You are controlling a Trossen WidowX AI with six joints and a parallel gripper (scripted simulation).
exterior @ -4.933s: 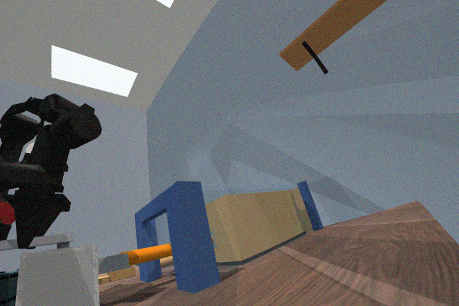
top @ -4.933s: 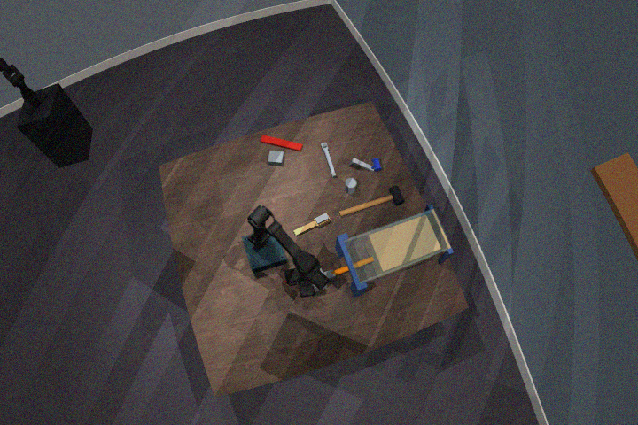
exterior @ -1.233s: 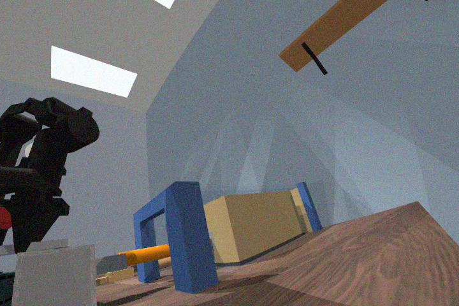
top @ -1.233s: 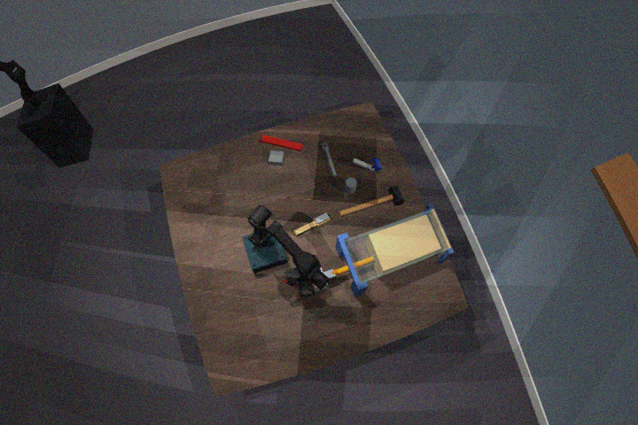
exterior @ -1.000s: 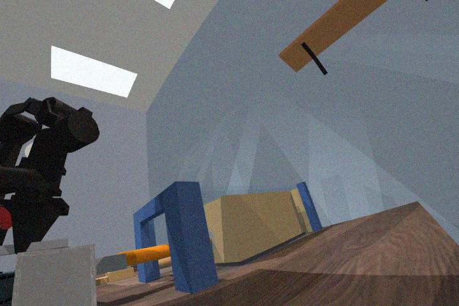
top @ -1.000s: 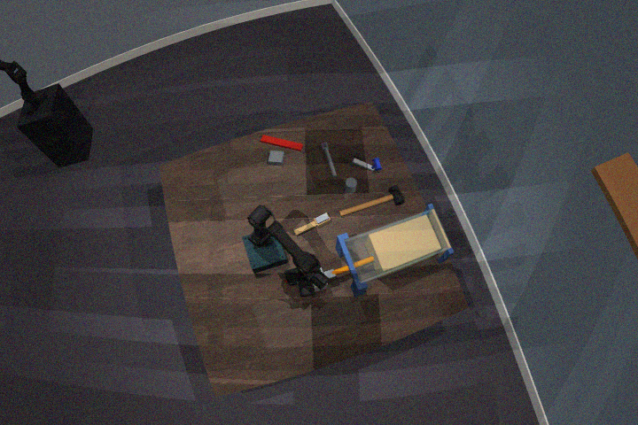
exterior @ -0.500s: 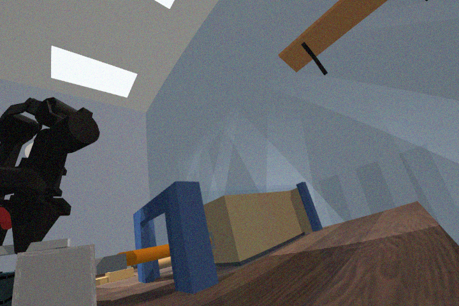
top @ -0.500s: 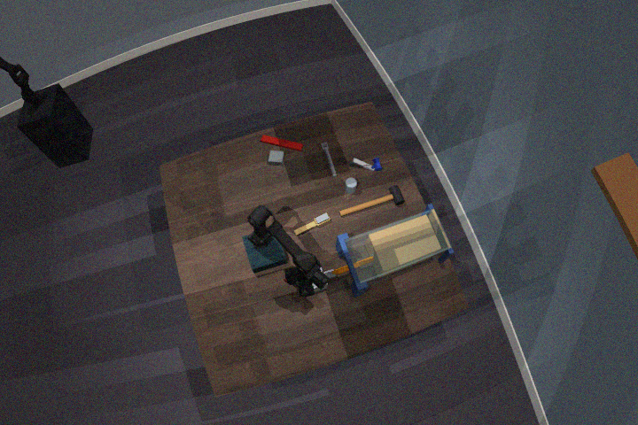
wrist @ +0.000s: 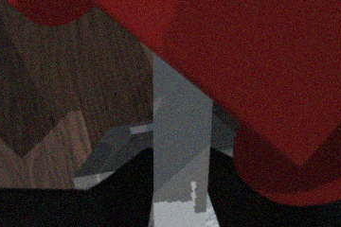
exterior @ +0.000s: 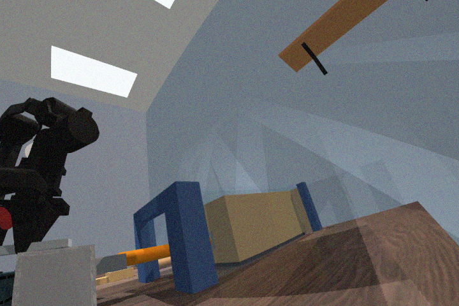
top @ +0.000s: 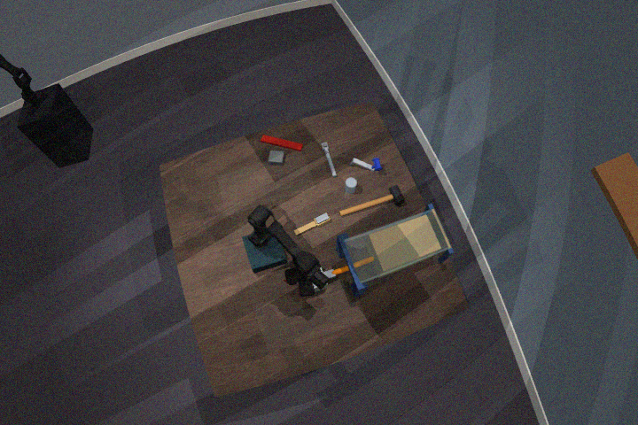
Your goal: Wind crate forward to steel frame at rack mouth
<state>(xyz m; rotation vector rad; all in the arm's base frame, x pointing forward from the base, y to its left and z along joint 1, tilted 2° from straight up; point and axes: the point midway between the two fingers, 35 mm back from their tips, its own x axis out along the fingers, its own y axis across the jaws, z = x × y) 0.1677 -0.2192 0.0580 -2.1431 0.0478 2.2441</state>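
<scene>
My gripper tip is now 10 mm past the red-knobbed winch handle and 20 mm below it. Also, from my gripper tip: blue steel frame: 210 mm ahead, 20 mm to the left, 20 mm above; red knob: 50 mm behind, 50 mm above; grey winch: 30 mm ahead, 10 mm to the right, 60 mm below.
</scene>
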